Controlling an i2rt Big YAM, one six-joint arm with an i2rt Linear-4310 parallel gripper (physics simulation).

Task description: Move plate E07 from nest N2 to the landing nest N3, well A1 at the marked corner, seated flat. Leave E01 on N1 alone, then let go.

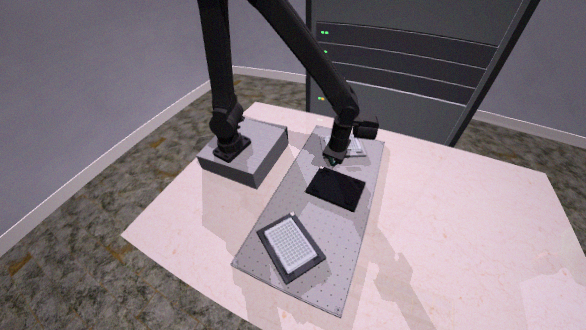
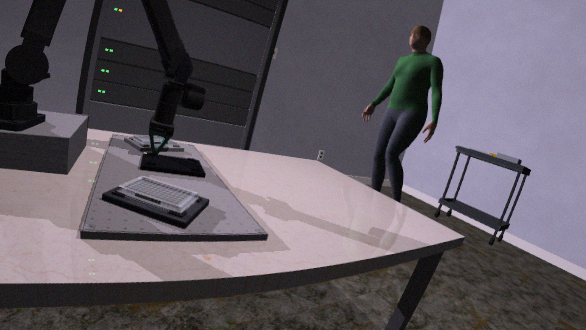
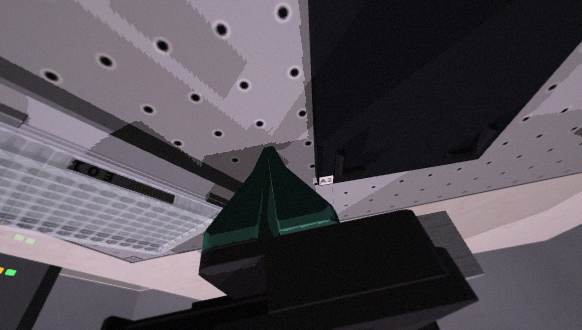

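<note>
A clear well plate [image 1: 356, 146] [image 3: 100, 210] lies in the pale far nest [image 2: 172, 149] [image 3: 50, 113]; its upside-down label starts E0, but I cannot surely read the last character. Another well plate [image 1: 291, 245] [image 2: 157, 192] lies in the dark near nest [image 1: 305, 274] [image 2: 170, 216]; its label is unreadable. The black middle nest [image 1: 335, 189] [image 2: 175, 165] [image 3: 425, 90] holds no plate and has a small white corner tag [image 3: 326, 180]. My gripper [image 1: 333, 162] [image 2: 155, 152] [image 3: 270, 153] is shut and empty, low between the far and middle nests, by the tagged corner.
The nests stand on a perforated board [image 1: 330, 295] [image 2: 240, 230] on the pale table [image 1: 450, 225]. The arm's base stands on a grey block [image 1: 265, 155] at the left. A dark rack [image 1: 400, 75] stands behind. A person [image 2: 412, 82] and a cart [image 2: 500, 160] are beyond the table.
</note>
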